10 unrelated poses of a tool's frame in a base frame.
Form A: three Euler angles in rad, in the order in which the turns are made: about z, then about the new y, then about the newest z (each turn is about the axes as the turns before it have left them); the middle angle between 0 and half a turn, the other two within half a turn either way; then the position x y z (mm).
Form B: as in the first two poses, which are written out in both.
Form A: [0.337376 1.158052 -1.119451 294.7 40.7 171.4]
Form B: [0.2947 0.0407 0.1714 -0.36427 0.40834 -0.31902 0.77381]
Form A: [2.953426 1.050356 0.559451 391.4 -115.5 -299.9]
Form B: [0.3914 -0.1155 -0.2999 0.46674 -0.18308 -0.85037 0.15970]
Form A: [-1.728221 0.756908 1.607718 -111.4 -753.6 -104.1]
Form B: [-0.1114 -0.7536 -0.1041 0.36774 -0.03585 -0.05595 0.92755]
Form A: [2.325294 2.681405 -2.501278 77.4 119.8 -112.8]
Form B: [0.0774 0.1198 -0.1128 -0.64806 -0.72663 -0.02004 0.22719]
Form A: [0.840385 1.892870 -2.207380 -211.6 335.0 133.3]
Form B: [-0.2116 0.3350 0.1333 -0.81044 0.03805 -0.36917 0.45326]
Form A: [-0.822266 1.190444 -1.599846 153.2 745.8 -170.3]
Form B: [0.1532 0.7458 -0.1703 -0.21254 0.51885 -0.77502 0.29149]
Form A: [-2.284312 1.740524 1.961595 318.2 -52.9 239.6]
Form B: [0.3182 -0.0529 0.2396 0.65089 -0.40100 -0.10357 0.63625]
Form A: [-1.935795 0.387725 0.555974 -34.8 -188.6 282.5]
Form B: [-0.0348 -0.1886 0.2825 0.18257 0.06150 -0.62455 0.75685]
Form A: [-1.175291 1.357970 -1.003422 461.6 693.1 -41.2]
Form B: [0.4616 0.6931 -0.0412 0.05390 0.62569 -0.68975 0.36035]
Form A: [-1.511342 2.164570 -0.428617 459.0 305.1 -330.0]
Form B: [0.4590 0.3051 -0.3300 0.45503 0.75677 -0.38712 0.26531]
